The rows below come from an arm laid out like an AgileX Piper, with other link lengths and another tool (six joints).
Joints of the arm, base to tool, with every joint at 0 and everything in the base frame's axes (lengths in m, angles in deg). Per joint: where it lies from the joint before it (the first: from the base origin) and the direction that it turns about. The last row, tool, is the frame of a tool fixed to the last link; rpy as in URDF.
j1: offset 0 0 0.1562 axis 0 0 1
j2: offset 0 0 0 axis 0 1 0
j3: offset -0.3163 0 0.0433 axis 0 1 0
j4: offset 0.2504 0 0.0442 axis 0.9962 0 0.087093
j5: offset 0 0 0 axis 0 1 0
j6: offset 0.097 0 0.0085 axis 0.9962 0 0.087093
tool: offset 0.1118 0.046 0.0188 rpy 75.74 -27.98 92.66
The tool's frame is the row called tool.
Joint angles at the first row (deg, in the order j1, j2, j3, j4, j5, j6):
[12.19 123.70 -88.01 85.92 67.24 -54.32]
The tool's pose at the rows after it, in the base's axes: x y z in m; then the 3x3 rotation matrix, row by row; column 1 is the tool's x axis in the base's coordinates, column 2 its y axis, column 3 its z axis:
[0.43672, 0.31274, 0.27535], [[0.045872, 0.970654, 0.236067], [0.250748, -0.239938, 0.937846], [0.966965, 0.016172, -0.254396]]
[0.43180, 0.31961, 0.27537], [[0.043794, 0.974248, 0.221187], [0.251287, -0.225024, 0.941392], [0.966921, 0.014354, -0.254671]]
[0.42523, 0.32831, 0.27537], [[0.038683, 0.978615, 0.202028], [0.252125, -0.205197, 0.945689], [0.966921, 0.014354, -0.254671]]
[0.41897, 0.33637, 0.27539], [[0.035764, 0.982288, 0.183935], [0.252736, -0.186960, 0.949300], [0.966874, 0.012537, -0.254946]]
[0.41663, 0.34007, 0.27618], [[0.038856, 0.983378, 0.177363], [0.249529, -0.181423, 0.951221], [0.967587, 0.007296, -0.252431]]
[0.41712, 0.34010, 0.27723], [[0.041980, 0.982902, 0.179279], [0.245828, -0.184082, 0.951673], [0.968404, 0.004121, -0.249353]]
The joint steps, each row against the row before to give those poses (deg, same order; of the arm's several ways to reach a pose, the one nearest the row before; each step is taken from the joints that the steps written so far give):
[0.60 0.00 0.00 0.00 0.00 0.00]
[0.90 0.00 0.00 0.00 0.00 0.11]
[1.17 0.00 0.00 0.00 0.00 0.00]
[1.09 0.00 0.00 0.00 0.00 0.11]
[0.50 0.00 0.00 0.24 0.00 0.22]
[0.00 -0.03 0.00 0.24 0.00 0.12]

